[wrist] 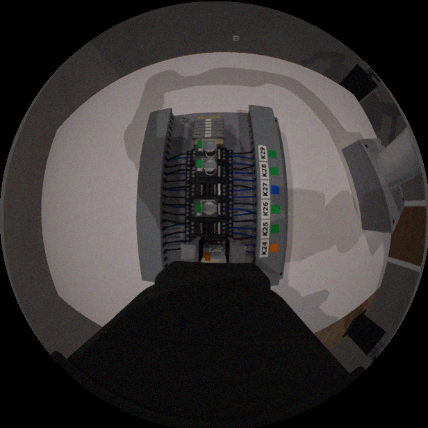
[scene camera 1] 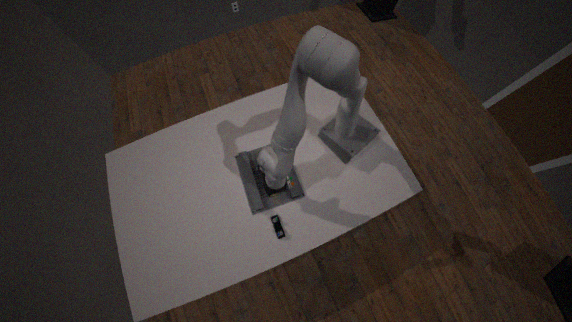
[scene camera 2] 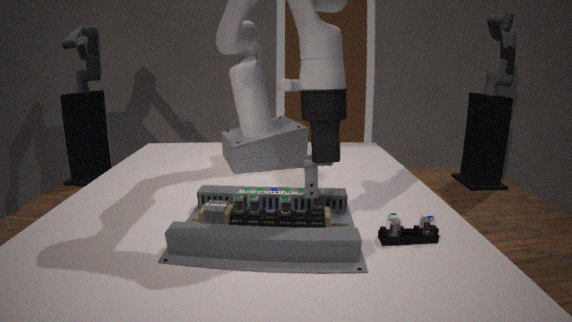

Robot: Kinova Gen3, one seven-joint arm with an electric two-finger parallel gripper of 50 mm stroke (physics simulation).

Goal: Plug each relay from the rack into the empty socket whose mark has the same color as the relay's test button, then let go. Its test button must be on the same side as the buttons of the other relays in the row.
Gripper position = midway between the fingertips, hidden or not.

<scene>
I see my gripper [scene camera 2: 311,194].
My gripper shows as well in the wrist view [wrist: 214,245].
</scene>
